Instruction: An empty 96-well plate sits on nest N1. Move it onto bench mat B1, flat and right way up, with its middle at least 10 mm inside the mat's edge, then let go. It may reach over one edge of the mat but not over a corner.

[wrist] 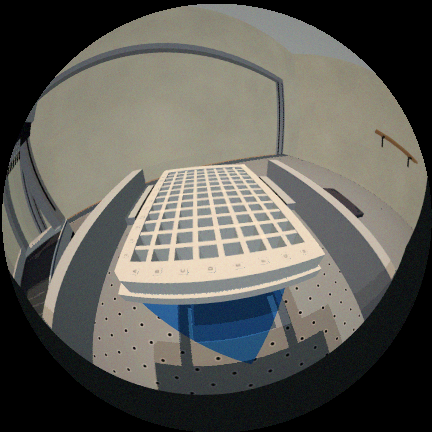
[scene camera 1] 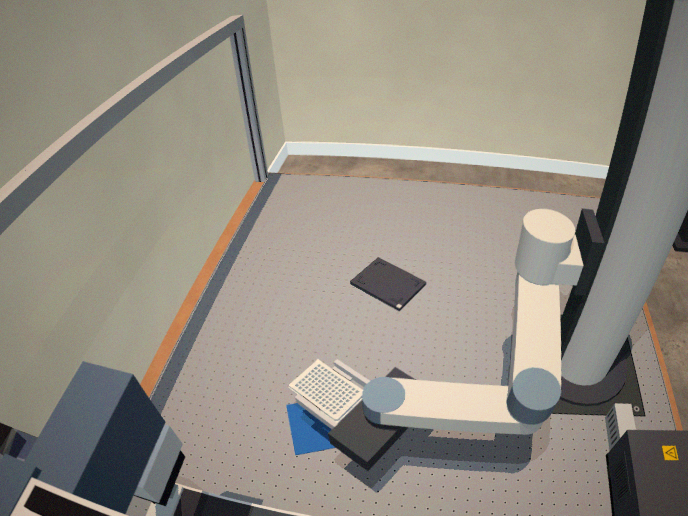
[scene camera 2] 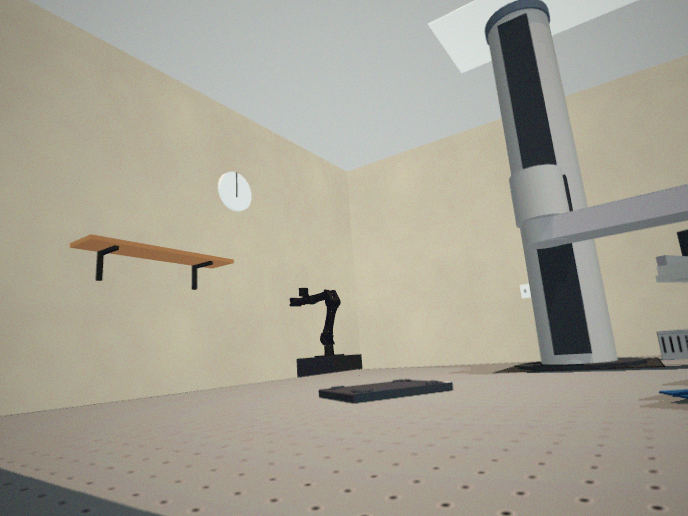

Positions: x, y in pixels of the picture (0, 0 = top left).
Labels:
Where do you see a white 96-well plate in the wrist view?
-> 212, 233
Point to a dark nest N1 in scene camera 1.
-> At 383, 282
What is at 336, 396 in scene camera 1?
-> A white 96-well plate.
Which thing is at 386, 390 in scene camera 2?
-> A dark nest N1.

